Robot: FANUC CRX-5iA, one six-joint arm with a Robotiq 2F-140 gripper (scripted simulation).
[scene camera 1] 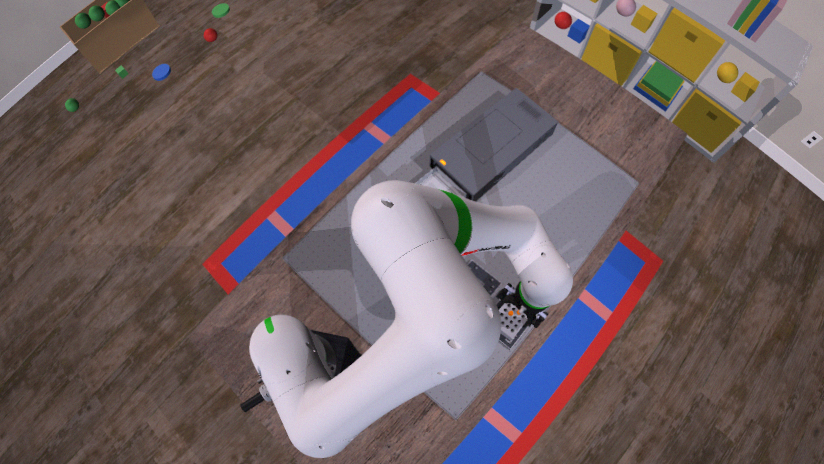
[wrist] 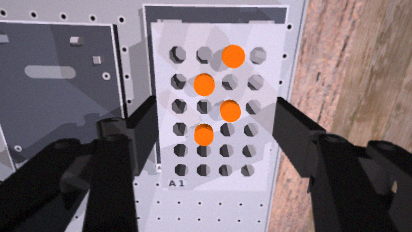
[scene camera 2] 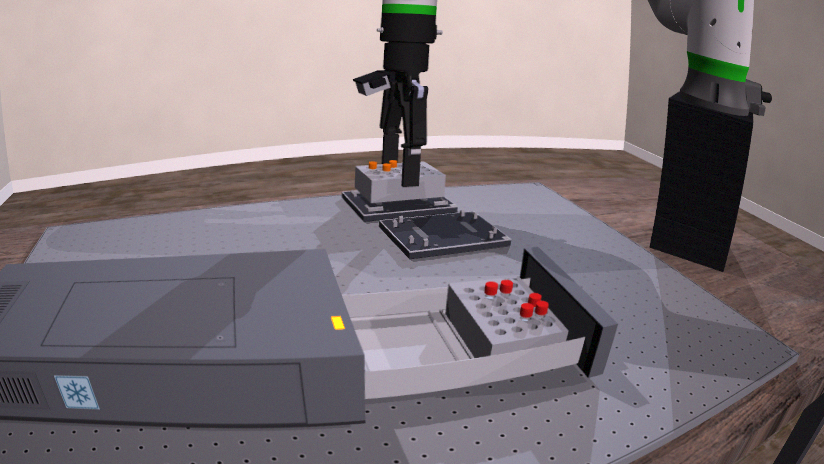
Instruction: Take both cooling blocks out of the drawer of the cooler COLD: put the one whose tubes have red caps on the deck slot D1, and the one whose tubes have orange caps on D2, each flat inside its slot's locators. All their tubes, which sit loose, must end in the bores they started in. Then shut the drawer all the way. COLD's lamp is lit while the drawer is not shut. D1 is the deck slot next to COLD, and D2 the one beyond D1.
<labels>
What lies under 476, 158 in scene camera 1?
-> A cooler COLD.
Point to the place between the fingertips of my gripper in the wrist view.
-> At 215, 112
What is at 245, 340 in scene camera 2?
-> A cooler COLD.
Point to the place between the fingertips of my gripper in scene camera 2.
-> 399, 177
</labels>
